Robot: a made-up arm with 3 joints. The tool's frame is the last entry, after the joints.
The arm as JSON. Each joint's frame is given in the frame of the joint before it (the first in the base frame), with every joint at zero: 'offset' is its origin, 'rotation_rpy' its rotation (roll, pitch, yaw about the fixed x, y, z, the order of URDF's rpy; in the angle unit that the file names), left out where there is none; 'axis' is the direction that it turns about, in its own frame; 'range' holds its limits. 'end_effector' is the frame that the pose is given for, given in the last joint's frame.
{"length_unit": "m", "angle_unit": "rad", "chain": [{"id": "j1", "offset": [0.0, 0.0, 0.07], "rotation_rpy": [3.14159, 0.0, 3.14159], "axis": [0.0, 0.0, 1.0], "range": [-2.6, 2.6]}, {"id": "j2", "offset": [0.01, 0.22, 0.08], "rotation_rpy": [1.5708, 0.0, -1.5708], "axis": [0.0, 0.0, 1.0], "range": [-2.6, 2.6]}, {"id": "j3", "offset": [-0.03, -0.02, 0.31], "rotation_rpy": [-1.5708, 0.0, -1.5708], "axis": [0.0, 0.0, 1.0], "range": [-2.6, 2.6]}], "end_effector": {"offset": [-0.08, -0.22, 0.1], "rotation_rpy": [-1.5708, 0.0, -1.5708]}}
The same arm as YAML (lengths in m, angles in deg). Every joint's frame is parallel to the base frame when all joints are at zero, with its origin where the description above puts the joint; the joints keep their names.
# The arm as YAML. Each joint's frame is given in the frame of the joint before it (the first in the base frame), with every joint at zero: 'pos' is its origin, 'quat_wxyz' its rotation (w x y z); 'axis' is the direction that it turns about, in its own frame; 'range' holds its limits. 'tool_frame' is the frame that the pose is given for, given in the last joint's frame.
length_unit: m
angle_unit: deg
joints:
  - joint: j1
    pos: [0.0, 0.0, 0.07]
    quat_wxyz: [1.0, 0.0, 0.0, 0.0]
    axis: "-z"
    range: [-148.97, 148.97]
  - joint: j2
    pos: [-0.01, 0.22, -0.08]
    quat_wxyz: [1.0, 0.0, 0.0, 0.0]
    axis: "+x"
    range: [-148.97, 148.97]
  - joint: j3
    pos: [0.31, 0.03, 0.02]
    quat_wxyz: [1.0, 0.0, 0.0, 0.0]
    axis: "-y"
    range: [-148.97, 148.97]
tool_frame:
  pos: [0.22, -0.1, -0.08]
  quat_wxyz: [1.0, -0.000002, 0.0, -0.000001]

